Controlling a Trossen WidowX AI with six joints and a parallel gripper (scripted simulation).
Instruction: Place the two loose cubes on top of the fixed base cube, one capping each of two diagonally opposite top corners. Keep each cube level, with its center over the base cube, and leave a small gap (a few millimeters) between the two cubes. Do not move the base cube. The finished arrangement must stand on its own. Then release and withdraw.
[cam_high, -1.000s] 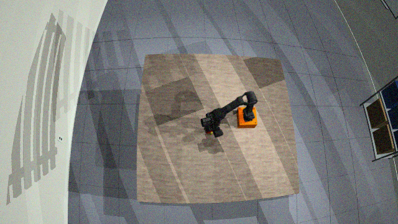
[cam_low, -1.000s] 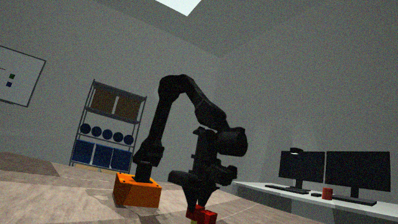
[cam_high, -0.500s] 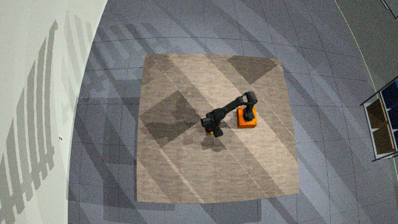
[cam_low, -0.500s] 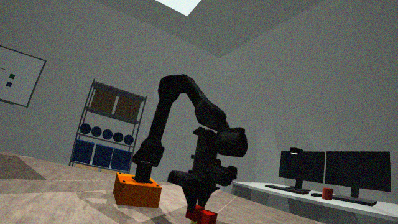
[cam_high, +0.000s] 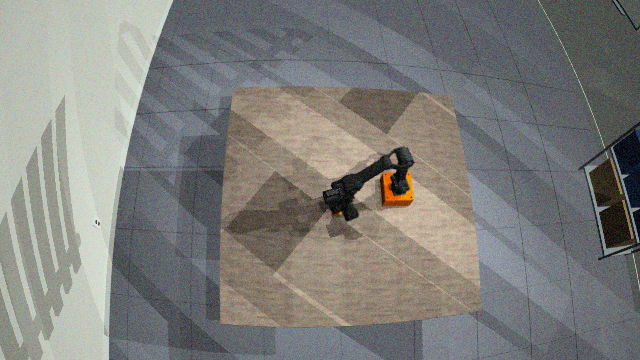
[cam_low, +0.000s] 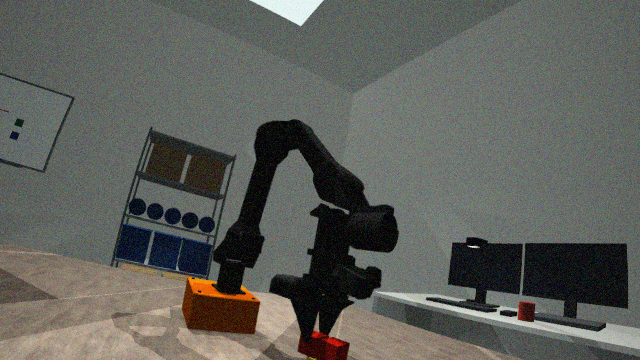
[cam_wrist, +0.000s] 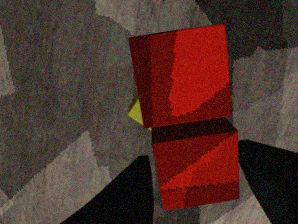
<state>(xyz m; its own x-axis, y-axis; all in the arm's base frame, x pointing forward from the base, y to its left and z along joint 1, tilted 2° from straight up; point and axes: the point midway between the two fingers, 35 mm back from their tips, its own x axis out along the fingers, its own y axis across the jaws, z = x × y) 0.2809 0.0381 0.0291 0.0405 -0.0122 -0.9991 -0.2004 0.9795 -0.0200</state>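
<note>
Right now the yellow cube is 2 cm ahead of my gripper tip and 4 cm below it.
</note>
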